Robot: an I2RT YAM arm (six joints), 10 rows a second.
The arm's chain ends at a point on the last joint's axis. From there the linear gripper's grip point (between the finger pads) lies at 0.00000 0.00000 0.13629 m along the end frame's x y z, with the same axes.
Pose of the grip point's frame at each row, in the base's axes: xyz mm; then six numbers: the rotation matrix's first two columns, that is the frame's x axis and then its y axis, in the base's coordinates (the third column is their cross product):
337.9 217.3 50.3 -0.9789 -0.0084 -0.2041 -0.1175 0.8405 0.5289
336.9 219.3 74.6 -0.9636 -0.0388 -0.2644 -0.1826 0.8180 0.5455
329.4 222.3 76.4 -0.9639 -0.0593 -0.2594 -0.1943 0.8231 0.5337
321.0 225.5 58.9 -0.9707 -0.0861 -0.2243 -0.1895 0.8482 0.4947
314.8 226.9 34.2 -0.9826 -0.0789 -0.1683 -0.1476 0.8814 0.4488
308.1 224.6 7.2 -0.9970 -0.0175 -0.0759 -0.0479 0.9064 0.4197
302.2 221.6 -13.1 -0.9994 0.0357 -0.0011 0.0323 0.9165 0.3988
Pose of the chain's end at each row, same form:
315.1 143.5 162.6 -0.9789 -0.0084 -0.2041 -0.1175 0.8405 0.5289
310.3 141.1 183.0 -0.9636 -0.0388 -0.2644 -0.1826 0.8180 0.5455
304.6 145.3 186.1 -0.9639 -0.0593 -0.2594 -0.1943 0.8231 0.5337
300.9 154.3 173.3 -0.9707 -0.0861 -0.2243 -0.1895 0.8482 0.4947
299.4 163.4 153.8 -0.9826 -0.0789 -0.1683 -0.1476 0.8814 0.4488
299.7 167.1 130.5 -0.9970 -0.0175 -0.0759 -0.0479 0.9064 0.4197
300.1 167.3 111.9 -0.9994 0.0357 -0.0011 0.0323 0.9165 0.3988

